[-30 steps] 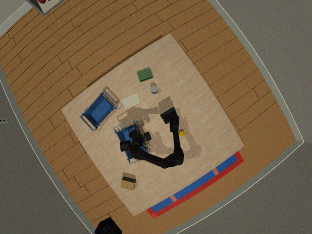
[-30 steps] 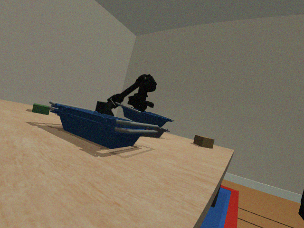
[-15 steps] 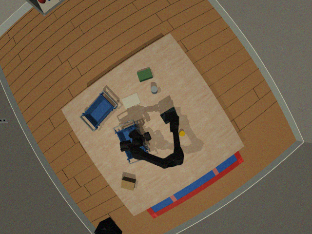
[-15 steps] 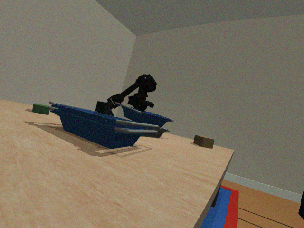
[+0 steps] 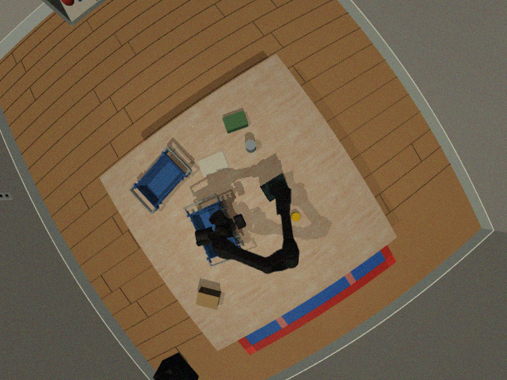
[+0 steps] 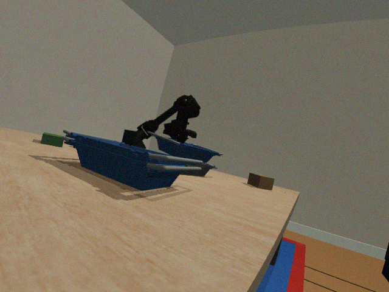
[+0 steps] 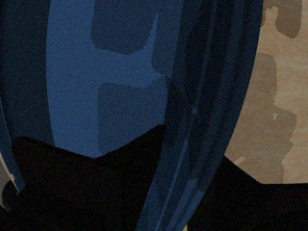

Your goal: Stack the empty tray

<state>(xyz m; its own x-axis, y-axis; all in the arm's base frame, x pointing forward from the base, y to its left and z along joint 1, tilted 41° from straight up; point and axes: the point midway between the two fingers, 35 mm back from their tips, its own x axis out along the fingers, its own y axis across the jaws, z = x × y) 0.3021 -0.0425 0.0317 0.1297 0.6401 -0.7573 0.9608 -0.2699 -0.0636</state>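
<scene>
Now: gripper tip 70 mm short of the blue tray, 20 mm to the left of it and 30 mm below it. The rest, counted from my gripper tip: grey cylinder: 340 mm behind, 250 mm to the right, 60 mm below; then pale sheet: 120 mm behind, 300 mm to the right, 90 mm below; then yellow disc: 300 mm behind, 200 mm to the left, 80 mm below.
</scene>
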